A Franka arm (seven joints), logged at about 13 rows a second.
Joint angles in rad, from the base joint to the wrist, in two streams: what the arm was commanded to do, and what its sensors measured. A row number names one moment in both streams.
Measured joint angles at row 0:
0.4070, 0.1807, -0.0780, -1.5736, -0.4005, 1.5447, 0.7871
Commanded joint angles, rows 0 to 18:
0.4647, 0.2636, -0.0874, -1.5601, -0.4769, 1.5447, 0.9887
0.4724, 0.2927, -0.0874, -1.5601, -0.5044, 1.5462, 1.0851
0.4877, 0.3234, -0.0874, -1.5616, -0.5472, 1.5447, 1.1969
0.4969, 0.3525, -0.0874, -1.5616, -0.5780, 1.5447, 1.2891
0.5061, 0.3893, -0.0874, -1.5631, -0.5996, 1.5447, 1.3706
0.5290, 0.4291, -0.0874, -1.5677, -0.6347, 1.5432, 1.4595
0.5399, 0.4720, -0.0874, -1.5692, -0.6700, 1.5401, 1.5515
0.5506, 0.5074, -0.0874, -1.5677, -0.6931, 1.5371, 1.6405
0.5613, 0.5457, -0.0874, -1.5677, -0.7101, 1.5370, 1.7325
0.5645, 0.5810, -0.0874, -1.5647, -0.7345, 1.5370, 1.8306
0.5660, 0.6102, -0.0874, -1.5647, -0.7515, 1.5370, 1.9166
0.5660, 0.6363, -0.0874, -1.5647, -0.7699, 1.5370, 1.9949
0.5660, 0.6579, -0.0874, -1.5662, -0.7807, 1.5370, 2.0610
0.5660, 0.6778, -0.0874, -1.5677, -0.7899, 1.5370, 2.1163
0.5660, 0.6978, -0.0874, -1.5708, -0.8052, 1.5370, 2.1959
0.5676, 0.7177, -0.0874, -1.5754, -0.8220, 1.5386, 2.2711
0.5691, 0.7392, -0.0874, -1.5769, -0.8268, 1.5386, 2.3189
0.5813, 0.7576, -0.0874, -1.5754, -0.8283, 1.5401, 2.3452
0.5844, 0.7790, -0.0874, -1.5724, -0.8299, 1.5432, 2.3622
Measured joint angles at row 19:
0.5653, 0.7423, -0.0829, -1.5838, -0.8066, 1.5464, 2.3047
